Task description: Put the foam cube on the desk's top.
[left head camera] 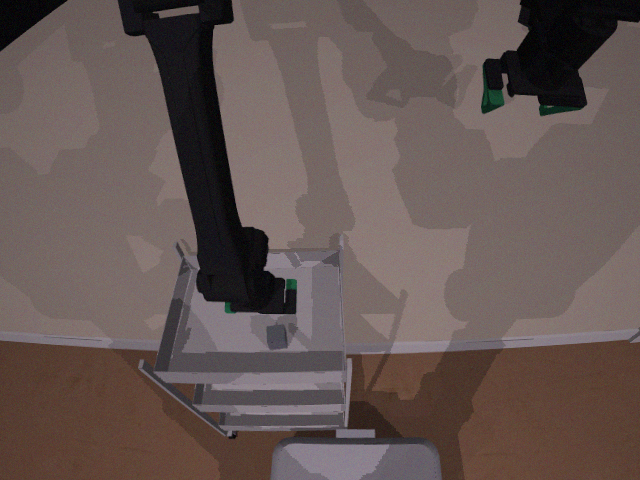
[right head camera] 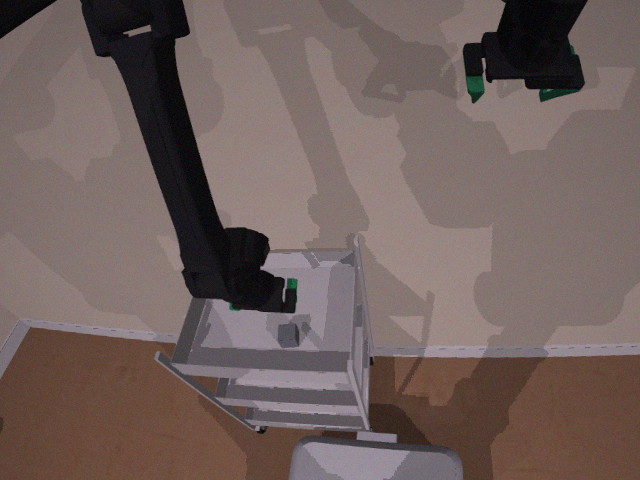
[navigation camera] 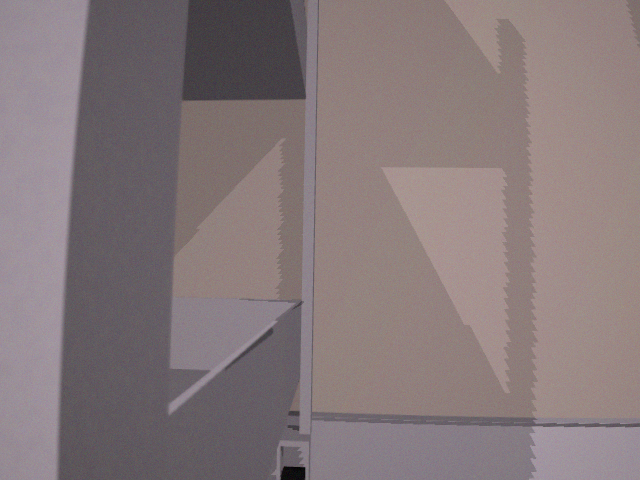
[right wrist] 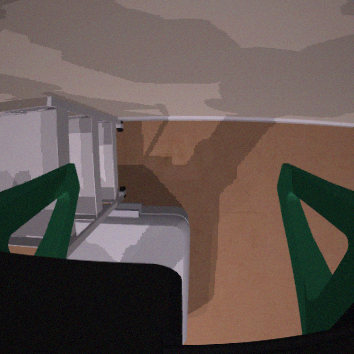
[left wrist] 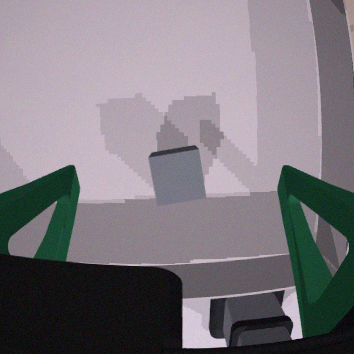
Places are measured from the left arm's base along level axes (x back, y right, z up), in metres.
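Pixels of known places: left gripper, fingertip midpoint: point(left head camera: 268, 300) point(right head camera: 275, 298) point(left wrist: 178, 176); right gripper, fingertip midpoint: point(left head camera: 511, 111) point(right head camera: 506, 98) point(right wrist: 177, 174).
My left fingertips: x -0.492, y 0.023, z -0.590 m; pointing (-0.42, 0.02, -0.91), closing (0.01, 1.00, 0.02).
Observation:
Ahead of a thing's pixels: the offset from my left fingertips to its top centre.
The foam cube, a small blue-grey block {dz -0.115, dx +0.023, dy +0.001 m} point(left head camera: 277, 336) point(right head camera: 287, 335) point(left wrist: 178, 176), sits in the top tray of a light grey cart point(left head camera: 258, 377) point(right head camera: 258, 371) point(left wrist: 334, 75), near its lower wall in the head views. My left gripper point(left head camera: 261, 296) point(right head camera: 263, 294) point(left wrist: 178, 176) is open and empty above the tray, a little above the cube in the head pictures. In the left wrist view the cube lies beyond the fingers, between their tips in the picture. My right gripper point(left head camera: 514, 110) point(right head camera: 508, 98) point(right wrist: 177, 174) is open and empty, far to the right. No desk can be made out.
The cart has raised tray walls, lower shelves and slanted side rails; its side {dz -0.090, dx -0.042, dy +0.157 m} point(right wrist: 62, 140) also shows in the right wrist view, and a post point(navigation camera: 310, 206) in the navigation view. The robot's white base point(left head camera: 356, 462) point(right head camera: 377, 462) point(right wrist: 155, 245) is close to it. A beige wall stands behind.

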